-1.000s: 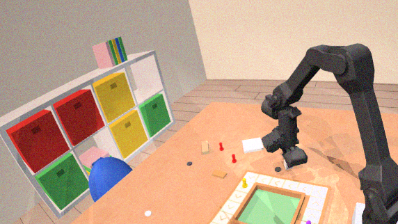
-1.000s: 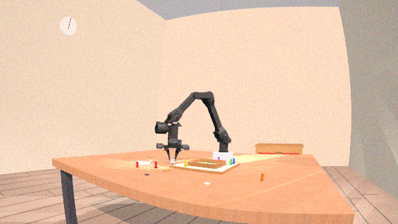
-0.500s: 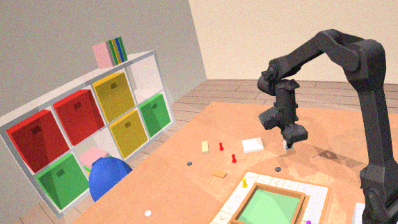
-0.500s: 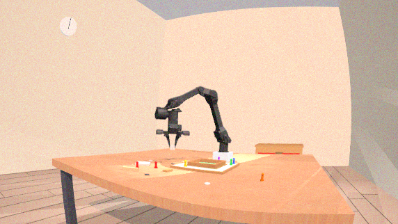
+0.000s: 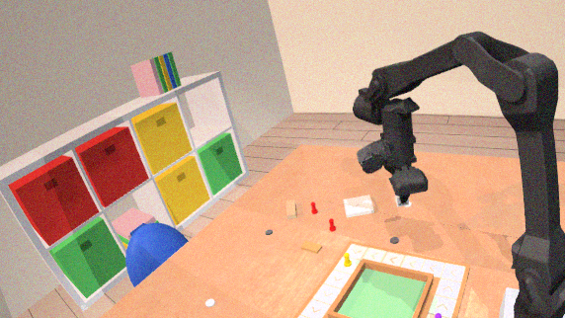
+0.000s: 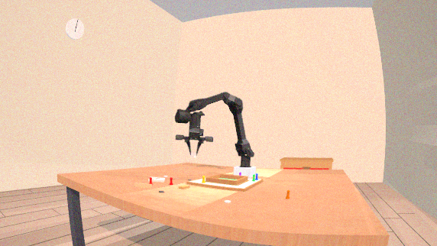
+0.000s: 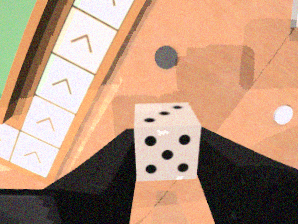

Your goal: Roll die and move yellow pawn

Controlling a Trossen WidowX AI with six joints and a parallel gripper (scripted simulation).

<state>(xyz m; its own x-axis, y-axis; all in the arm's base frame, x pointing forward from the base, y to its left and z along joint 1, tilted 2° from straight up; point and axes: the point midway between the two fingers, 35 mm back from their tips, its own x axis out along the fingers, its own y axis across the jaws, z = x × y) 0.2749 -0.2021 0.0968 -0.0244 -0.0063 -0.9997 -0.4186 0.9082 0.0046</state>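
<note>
Now: the yellow pawn 100 mm ahead of my gripper tip, 100 mm to the left of it and 100 mm below it. Round my gripper tip: green-lined tray (180 mm to the left, 120 mm below); white block (150 mm ahead, 130 mm to the right, 120 mm below); white die (right at my gripper tip).
</note>
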